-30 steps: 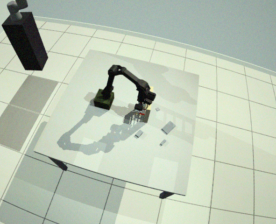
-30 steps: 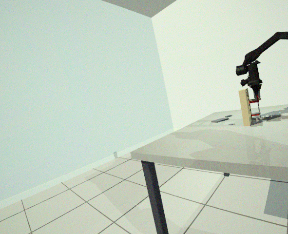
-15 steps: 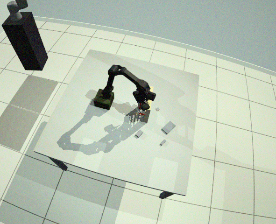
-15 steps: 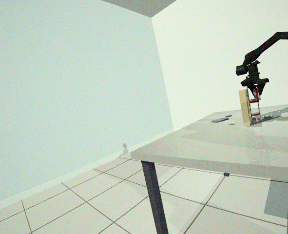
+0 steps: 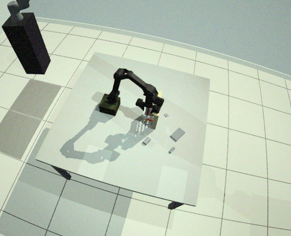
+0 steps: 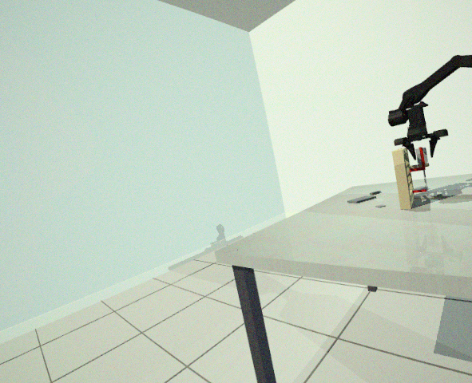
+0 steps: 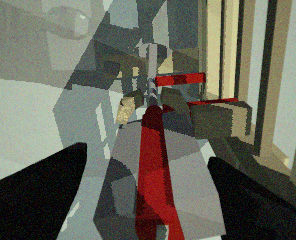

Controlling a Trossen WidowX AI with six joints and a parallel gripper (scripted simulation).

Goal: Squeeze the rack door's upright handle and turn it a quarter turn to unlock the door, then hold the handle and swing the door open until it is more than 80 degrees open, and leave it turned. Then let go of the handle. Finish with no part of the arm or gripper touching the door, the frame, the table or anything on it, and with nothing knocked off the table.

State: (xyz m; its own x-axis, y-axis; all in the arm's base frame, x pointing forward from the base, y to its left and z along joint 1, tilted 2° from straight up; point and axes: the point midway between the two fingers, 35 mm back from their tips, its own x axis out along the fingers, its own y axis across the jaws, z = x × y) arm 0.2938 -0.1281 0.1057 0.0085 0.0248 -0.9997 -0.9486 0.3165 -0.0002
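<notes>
Now: the upright handle 30 mm below my gripper tip, 10 mm to the left of it and 10 mm ahead of it.
</notes>
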